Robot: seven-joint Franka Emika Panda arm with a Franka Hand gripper.
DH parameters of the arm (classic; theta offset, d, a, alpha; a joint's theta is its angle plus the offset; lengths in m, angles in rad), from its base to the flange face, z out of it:
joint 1: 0 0.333 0 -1.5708
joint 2: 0 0 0 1.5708
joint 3: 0 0.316 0.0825 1.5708
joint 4: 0 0 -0.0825 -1.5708
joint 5: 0 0.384 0 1.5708
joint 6: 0 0 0.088 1.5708
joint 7: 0 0.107 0 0
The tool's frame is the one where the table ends.
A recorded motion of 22 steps. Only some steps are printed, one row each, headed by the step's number.
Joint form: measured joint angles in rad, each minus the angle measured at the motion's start. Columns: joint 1, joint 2, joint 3, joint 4, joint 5, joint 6, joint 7.
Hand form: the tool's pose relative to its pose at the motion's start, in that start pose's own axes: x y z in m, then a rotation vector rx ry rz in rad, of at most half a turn. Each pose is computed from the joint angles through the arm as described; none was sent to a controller.
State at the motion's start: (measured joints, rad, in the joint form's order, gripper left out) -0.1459 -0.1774 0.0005 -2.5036 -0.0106 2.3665 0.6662
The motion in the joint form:
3: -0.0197 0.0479 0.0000 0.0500 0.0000 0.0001 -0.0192
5: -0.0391 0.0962 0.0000 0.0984 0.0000 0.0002 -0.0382
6: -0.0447 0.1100 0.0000 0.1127 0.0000 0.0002 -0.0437
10: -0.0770 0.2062 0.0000 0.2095 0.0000 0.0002 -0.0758
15: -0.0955 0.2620 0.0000 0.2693 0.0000 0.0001 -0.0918
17: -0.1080 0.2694 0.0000 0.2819 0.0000 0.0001 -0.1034
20: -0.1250 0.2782 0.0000 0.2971 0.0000 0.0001 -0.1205
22: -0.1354 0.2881 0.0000 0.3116 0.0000 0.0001 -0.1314
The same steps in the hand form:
3: 0.0184 -0.0025 0.0014 0.0006 0.0021 0.0005
5: 0.0364 -0.0042 0.0044 0.0000 0.0026 0.0009
6: 0.0417 -0.0046 0.0052 0.0001 0.0031 0.0010
10: 0.0760 -0.0082 0.0136 -0.0008 0.0042 0.0012
15: 0.0967 -0.0100 0.0183 0.0005 0.0078 0.0037
17: 0.1036 -0.0063 0.0170 0.0027 0.0125 0.0046
20: 0.1124 -0.0007 0.0155 0.0051 0.0183 0.0045
22: 0.1191 0.0020 0.0148 0.0069 0.0226 0.0040

